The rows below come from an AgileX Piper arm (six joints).
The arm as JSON. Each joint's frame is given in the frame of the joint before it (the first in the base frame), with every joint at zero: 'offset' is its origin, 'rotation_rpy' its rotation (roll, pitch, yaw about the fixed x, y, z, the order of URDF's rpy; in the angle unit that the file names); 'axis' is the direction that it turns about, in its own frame. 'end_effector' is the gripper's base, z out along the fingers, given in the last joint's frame.
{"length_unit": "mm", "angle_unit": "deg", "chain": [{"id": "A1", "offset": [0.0, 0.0, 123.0], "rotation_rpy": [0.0, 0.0, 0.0], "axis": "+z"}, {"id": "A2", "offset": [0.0, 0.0, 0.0], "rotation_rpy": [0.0, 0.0, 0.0], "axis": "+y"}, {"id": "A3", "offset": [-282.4, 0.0, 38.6], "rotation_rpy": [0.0, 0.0, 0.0], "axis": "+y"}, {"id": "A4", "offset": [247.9, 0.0, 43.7], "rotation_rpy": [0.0, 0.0, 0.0], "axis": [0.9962, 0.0, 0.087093]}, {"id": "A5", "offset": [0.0, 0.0, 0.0], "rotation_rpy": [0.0, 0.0, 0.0], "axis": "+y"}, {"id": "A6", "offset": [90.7, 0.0, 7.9], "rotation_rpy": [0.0, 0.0, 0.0], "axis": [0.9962, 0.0, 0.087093]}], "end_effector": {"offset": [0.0, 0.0, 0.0], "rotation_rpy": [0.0, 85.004, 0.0]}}
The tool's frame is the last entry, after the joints.
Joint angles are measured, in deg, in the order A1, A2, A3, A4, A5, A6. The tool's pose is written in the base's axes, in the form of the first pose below.
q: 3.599, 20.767, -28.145, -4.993, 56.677, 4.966
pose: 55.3 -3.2 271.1 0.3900 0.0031 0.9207 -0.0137
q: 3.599, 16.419, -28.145, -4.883, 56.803, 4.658
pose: 43.8 -3.7 274.6 0.4235 0.0023 0.9058 -0.0117
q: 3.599, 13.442, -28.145, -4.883, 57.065, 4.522
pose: 35.6 -4.3 276.4 0.4448 0.0023 0.8956 -0.0108
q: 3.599, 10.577, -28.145, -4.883, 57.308, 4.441
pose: 27.7 -4.8 277.6 0.4651 0.0027 0.8852 -0.0098
